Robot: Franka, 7 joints.
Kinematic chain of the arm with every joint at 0, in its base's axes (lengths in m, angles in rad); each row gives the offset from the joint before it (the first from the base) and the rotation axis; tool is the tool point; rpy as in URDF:
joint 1: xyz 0 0 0.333 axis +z
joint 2: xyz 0 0 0 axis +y
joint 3: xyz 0 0 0.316 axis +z
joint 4: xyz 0.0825 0 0 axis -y
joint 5: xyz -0.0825 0 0.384 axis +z
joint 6: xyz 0 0 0 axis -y
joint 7: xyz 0.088 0 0 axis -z
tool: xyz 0 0 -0.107 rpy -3.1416 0 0
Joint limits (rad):
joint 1: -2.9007..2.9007
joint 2: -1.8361..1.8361
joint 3: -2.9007..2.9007
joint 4: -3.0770..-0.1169
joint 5: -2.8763..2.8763
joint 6: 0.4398..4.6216
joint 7: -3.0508..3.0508
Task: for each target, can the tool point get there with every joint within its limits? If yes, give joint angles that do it. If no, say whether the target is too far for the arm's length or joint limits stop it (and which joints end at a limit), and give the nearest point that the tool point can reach.
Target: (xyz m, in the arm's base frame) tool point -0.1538 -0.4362 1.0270
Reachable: yes | joints 0.3151 -0.2146 -1.8516 -0.9452 0.2481 3.0981 -1.5509
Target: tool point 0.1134 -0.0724 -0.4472
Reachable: no: joint limits stop it (at a limit: joint 2) | nearest point 0.1339 -0.0855 -0.3460 | short by 0.104 m
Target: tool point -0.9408 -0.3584 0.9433
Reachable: no: too far | nearest point -0.6856 -0.2612 0.7777 | short by 0.319 m
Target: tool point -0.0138 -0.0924 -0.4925
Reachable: no: joint limits stop it (at a limit: joint 2) | nearest point -0.0202 -0.1355 -0.3402 | short by 0.158 m
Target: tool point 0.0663 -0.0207 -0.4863
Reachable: no: joint limits stop it (at a limit: joint 2) | nearest point 0.1134 -0.0354 -0.3347 | short by 0.159 m
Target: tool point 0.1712 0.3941 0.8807
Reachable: yes | joints 2.2774 0.1614 -1.5779 -0.8415 -2.3225 3.9394 -0.2334
